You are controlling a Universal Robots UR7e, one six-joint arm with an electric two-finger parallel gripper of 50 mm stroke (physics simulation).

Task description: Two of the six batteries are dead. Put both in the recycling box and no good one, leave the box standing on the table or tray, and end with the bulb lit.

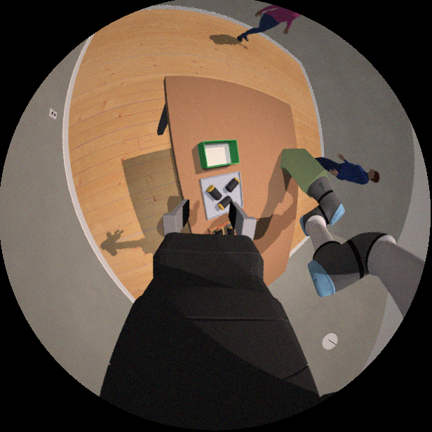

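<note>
A green open box (202,157) with a pale inside floor stands upright on the table; it looks empty. Near it, a grey tray (212,180) holds three black batteries with yellow ends: one battery (215,193) at the left, one battery (232,184) at the right, one battery (225,202) closer to the gripper. An orange-edged holder (214,229) with dark battery shapes shows partly beyond the fingers, the rest hidden by the gripper body. My gripper (209,208) is open and empty, high above the tray's near end. A bulb cannot be made out.
The brown table (230,110) extends beyond the box; its left edge runs close to box and tray. A green block-shaped pedestal (304,165) carries the arm (327,200) at the right. Two people, one in blue (352,171) and one in magenta (280,17), are beyond the table.
</note>
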